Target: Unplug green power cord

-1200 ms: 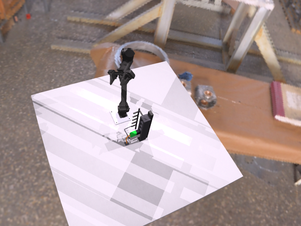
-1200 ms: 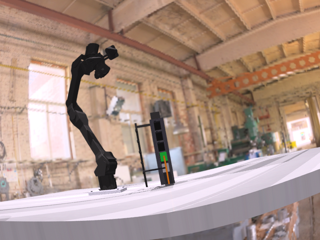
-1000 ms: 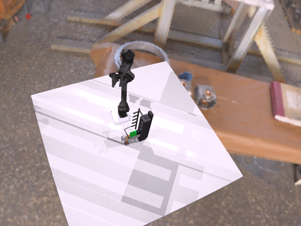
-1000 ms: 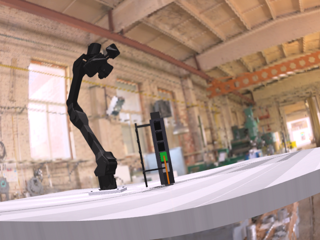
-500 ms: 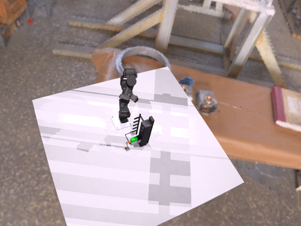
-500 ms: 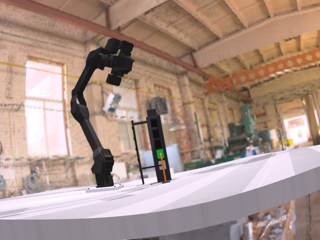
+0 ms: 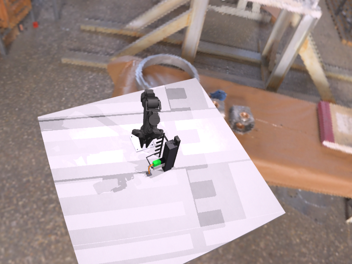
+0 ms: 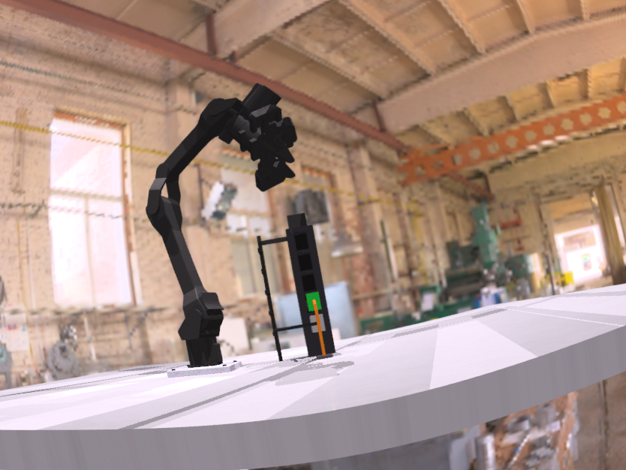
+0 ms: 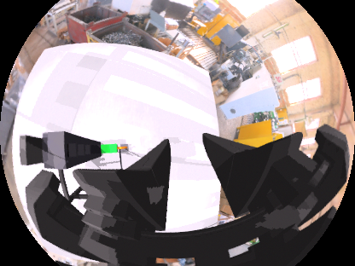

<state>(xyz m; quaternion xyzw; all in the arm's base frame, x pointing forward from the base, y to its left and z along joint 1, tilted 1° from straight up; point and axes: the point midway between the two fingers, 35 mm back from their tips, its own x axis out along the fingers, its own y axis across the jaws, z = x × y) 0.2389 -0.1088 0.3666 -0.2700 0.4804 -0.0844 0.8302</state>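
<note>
Right now the green plug is 2 cm behind my gripper tip, 12 cm to the left of it and 23 cm below it.
</note>
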